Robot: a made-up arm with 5 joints.
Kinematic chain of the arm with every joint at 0, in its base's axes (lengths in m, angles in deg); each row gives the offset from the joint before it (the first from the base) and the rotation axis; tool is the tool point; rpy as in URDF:
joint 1: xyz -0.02 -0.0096 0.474 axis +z
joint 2: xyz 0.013 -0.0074 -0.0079 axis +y
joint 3: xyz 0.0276 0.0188 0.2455 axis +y
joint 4: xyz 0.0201 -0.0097 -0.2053 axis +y
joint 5: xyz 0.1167 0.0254 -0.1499 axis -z
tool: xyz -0.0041 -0.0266 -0.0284 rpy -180 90 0
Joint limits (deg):
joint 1: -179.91..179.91
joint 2: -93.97..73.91
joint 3: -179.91..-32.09
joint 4: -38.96..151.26
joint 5: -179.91..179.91
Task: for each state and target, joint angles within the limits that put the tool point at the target. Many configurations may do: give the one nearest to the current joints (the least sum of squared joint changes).
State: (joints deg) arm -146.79 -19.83 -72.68 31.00 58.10
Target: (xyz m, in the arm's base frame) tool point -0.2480 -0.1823 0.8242
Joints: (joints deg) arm -146.18 -32.73 -75.56 30.21 58.26
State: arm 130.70 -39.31 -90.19 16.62 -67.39
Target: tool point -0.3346 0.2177 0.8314
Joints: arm 142.17 -15.51 -80.17 22.84 -68.26
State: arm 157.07 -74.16 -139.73 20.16 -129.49
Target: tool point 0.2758 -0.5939 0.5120
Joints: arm 120.48 -93.97 -151.82 6.08 -131.14
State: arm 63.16 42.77 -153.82 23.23 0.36
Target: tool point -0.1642 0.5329 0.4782
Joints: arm 104.77 39.70 -115.03 54.11 6.79
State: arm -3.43 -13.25 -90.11 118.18 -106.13
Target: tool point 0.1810 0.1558 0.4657
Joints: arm 32.35 0.79 -80.46 116.24 -109.61
